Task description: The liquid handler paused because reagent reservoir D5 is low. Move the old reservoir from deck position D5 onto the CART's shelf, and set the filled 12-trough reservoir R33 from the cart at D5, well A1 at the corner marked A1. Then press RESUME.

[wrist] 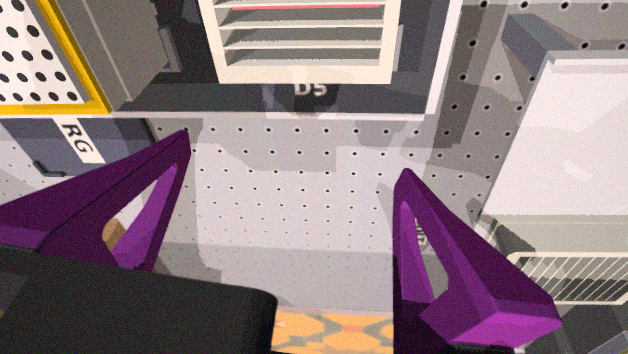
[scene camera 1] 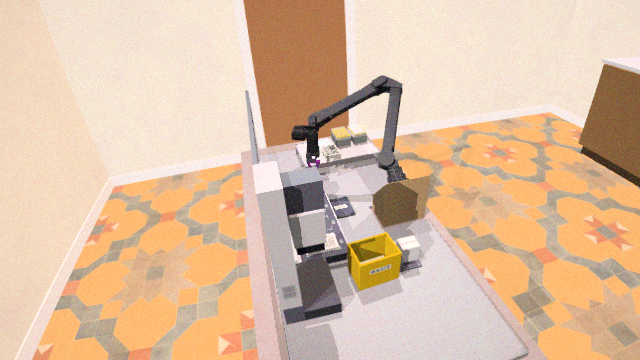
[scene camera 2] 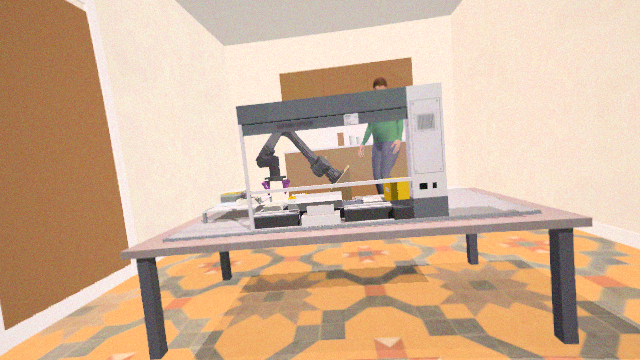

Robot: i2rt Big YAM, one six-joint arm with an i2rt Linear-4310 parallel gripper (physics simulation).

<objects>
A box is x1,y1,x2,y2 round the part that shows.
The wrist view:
my gripper: [0,130,561,353]
pale ribbed reservoir: [484,216,627,304], on a cart shelf
</objects>
